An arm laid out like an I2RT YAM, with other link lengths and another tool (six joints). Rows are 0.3 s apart.
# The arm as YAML. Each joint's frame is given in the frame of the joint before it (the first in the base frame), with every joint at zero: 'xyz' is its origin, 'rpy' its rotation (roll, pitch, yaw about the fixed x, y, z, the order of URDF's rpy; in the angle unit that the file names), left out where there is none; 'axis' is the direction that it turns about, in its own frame. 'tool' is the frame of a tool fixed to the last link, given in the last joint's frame.
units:
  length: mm
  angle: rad
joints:
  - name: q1
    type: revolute
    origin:
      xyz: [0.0, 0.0, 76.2]
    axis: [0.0, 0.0, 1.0]
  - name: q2
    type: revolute
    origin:
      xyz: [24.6, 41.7, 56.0]
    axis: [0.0, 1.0, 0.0]
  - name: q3
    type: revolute
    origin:
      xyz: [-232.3, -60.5, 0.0]
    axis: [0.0, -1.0, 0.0]
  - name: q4
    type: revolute
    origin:
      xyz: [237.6, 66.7, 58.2]
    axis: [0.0, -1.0, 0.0]
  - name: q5
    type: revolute
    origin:
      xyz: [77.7, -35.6, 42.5]
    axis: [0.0, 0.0, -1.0]
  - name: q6
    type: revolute
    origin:
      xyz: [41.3, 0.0, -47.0]
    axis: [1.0, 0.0, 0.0]
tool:
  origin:
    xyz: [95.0, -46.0, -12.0]
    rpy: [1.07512, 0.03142, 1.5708]
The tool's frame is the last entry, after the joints.
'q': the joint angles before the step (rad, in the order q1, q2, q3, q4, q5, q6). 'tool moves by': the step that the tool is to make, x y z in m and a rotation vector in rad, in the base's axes. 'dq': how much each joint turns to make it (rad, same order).
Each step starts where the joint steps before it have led.
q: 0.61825 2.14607 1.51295 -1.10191 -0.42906 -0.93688
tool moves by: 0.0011 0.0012 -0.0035 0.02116 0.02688 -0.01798
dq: -0.01161 0.02006 0.01180 -0.00120 -0.03337 0.00086
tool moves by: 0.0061 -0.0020 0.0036 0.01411 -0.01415 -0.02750
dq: -0.01495 -0.01355 -0.00451 0.01652 -0.00564 0.01321
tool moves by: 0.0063 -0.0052 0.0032 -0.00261 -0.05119 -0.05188
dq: -0.00796 -0.04687 -0.05314 0.07053 0.02527 0.05251
